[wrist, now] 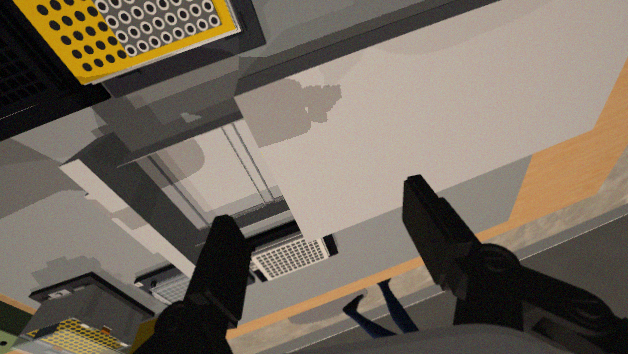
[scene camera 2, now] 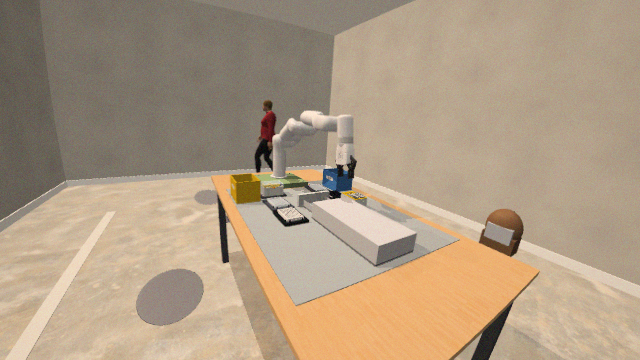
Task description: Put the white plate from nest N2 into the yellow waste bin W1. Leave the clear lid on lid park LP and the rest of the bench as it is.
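The white plate sits in a black nest nearest the mat's front-left side; no nest label is readable. A pale, flat, clear-looking piece lies on a neighbouring dark holder; I cannot tell if it is the clear lid on LP. The yellow waste bin stands open-topped at the table's left edge, beyond the plate. My gripper is open and empty, pointing down. It hangs above the far right part of the bench, near the blue bin, well away from the white plate.
A long white block stands beside the plate's nest, with a low upright wall at its far end. A blue bin and a yellow-topped rack are at the right. A person is behind the table.
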